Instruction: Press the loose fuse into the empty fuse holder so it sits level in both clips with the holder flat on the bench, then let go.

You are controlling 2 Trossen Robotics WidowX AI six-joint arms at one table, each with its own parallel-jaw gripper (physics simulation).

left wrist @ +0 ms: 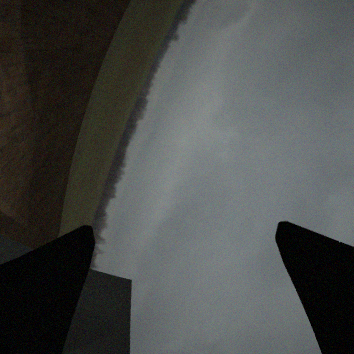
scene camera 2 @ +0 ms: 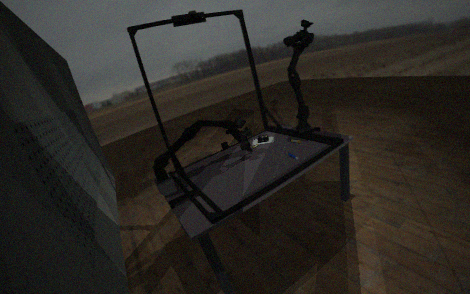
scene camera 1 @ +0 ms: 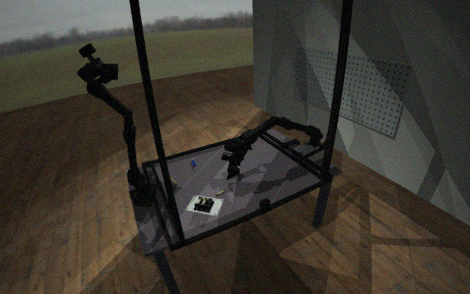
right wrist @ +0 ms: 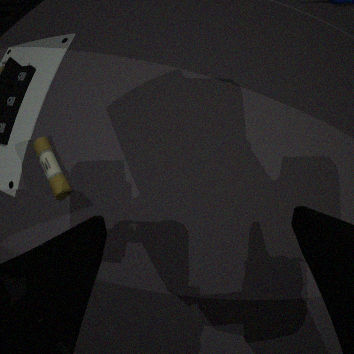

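Seen in the pictures: left gripper, fingertip midpoint: [left wrist: 187, 235] [scene camera 2: 312, 29] [scene camera 1: 100, 59]; right gripper, fingertip midpoint: [scene camera 2: 251, 148] [scene camera 1: 227, 175] [right wrist: 201, 222]; left arm's base at its link origin: [scene camera 2: 303, 125] [scene camera 1: 143, 193]; right arm's base at its link origin: [scene camera 2: 162, 179] [scene camera 1: 314, 144].
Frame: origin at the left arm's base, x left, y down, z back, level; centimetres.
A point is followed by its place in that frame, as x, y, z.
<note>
The loose fuse [scene camera 1: 220, 192] {9.7, 3.9, -40.5} [right wrist: 51, 168] {10.5, 4.0, -40.4}, yellow-ended with a white middle, lies on the bench beside the white plate [scene camera 1: 218, 204] {1.4, 5.1, -40.8} [scene camera 2: 256, 143] {3.0, 5.2, -39.3} [right wrist: 46, 75] {6.0, 5.1, -31.2}. The black fuse holder [scene camera 1: 204, 205] {-0.9, 4.3, -33.9} [scene camera 2: 263, 139] {2.6, 3.3, -33.3} [right wrist: 17, 87] {3.1, 4.2, -32.6} stands on that plate, with pale yellowish parts on it; its clips are too small or cut off to judge. My right gripper [scene camera 1: 231, 176] {21.5, 0.8, -42.7} [scene camera 2: 247, 148] {21.5, 0.8, -42.7} [right wrist: 201, 222] {21.5, 0.8, -42.7} is open and empty above the bench; in the right wrist view the fuse lies left of and beyond its fingers. My left gripper [left wrist: 187, 235] {13.2, -68.9, 14.5} is open and empty, raised high, facing the sky.
A blue-handled tool [scene camera 1: 193, 163] {38.0, 4.5, -17.0} [scene camera 2: 293, 156] {40.6, 4.2, -16.7} lies toward the far side in scene camera 1. Another yellow piece [scene camera 1: 173, 181] {16.3, 3.5, -10.9} [scene camera 2: 295, 141] {17.7, 4.1, -10.9} lies near the left arm's end. Dark frame posts [scene camera 1: 150, 100] {-24.7, -59.0, -29.7} [scene camera 1: 340, 75] {25.2, -56.3, -99.0} rise at the bench ends.
</note>
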